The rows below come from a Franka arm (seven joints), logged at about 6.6 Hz.
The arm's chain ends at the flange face. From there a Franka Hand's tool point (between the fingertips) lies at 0.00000 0.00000 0.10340 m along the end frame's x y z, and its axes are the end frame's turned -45 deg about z.
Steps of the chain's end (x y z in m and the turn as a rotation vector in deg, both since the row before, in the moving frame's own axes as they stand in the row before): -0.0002 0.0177 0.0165 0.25 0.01 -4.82; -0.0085 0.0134 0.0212 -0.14 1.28 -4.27; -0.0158 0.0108 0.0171 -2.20 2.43 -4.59; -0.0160 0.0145 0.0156 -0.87 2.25 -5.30; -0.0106 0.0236 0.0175 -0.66 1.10 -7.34
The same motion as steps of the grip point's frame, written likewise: -0.0123 0.0121 0.0165 0.17 0.18 -4.82; -0.0140 0.0052 0.0212 -1.00 0.81 -4.27; -0.0183 0.0024 0.0169 -3.27 0.16 -4.59; -0.0196 0.0028 0.0155 -2.21 0.98 -5.30; -0.0235 0.0114 0.0175 -1.24 0.31 -7.34
